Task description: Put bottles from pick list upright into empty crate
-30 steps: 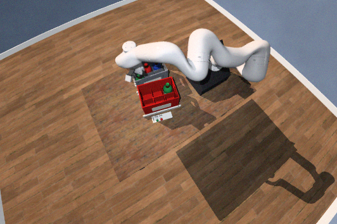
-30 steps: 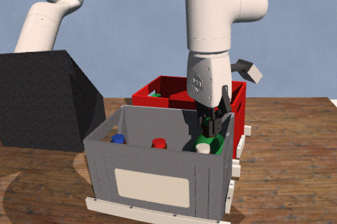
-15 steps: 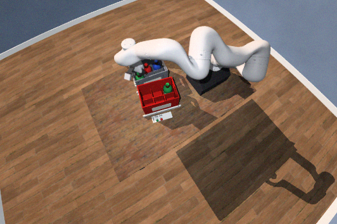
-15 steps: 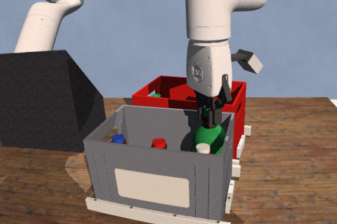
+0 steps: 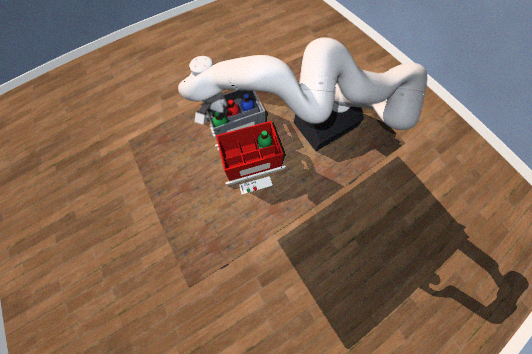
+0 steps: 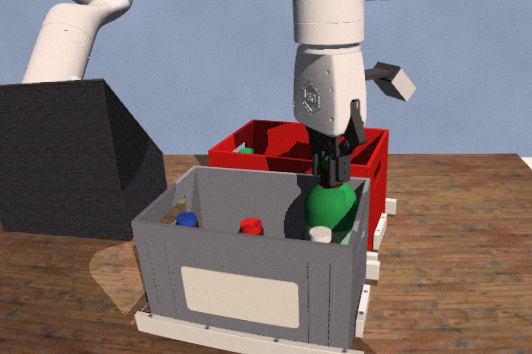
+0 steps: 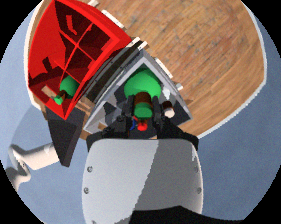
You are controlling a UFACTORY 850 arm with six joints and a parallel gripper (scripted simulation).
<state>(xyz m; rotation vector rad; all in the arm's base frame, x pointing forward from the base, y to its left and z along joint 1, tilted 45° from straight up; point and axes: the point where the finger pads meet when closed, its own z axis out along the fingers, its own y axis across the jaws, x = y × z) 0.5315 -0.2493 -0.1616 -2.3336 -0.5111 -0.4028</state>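
Right now my hand is 7 cm above the green-capped bottle. Also, from my hand: grey crate 10 cm behind, 2 cm to the right, 13 cm below; then red-capped bottle 11 cm behind, 6 cm to the right, 13 cm below; then white-capped bottle 2 cm behind, 9 cm to the right, 13 cm below.
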